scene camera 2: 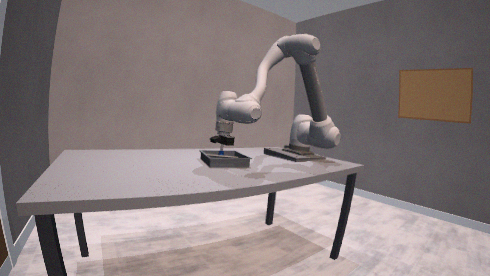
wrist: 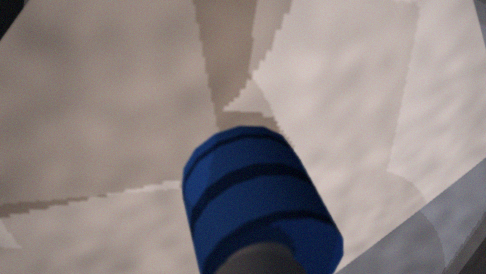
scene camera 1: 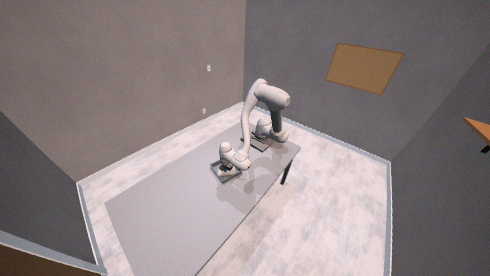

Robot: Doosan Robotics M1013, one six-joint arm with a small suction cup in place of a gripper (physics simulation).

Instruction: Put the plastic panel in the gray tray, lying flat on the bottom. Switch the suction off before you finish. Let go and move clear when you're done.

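Where they show: end effector, tool point: point(scene camera 2: 220, 157) point(wrist: 249, 166) point(scene camera 1: 225, 171); arm's base, origin of the base link: point(scene camera 2: 298, 152) point(scene camera 1: 260, 137).
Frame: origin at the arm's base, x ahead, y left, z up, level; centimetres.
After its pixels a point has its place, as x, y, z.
The plastic panel point(scene camera 1: 231, 173) @[66.6, 3.7, 2.7] point(scene camera 2: 214, 155) @[72.3, -1.6, 2.4] point(wrist: 100, 100) @[69.2, -0.6, 2.5] is a pale off-white sheet within the walls of the gray tray point(scene camera 1: 216, 173) @[74.0, -7.8, 2.3] point(scene camera 2: 227, 162) @[68.9, 4.8, -0.2]. In the scene camera 2 view a thin strip of it shows near rim height, slightly tilted, so it does not look flat on the bottom. My blue suction cup point(scene camera 1: 225, 170) point(scene camera 2: 221, 153) point(wrist: 245, 132) points down and touches the panel's top face; it appears to hold the panel. The panel's underside and its contact with the tray floor are hidden.
The tray stands on the gray table point(scene camera 1: 165, 200) @[116.3, -27.3, -2.9] point(scene camera 2: 125, 175) @[121.4, 2.9, -2.9]. In the wrist view a gray strip of tray floor point(wrist: 420, 240) @[60.3, -12.3, -2.6] shows past the panel's lower right edge. The arm's dark base plate point(scene camera 2: 292, 154) @[13.2, 4.2, 0.2] is to the right of the tray.
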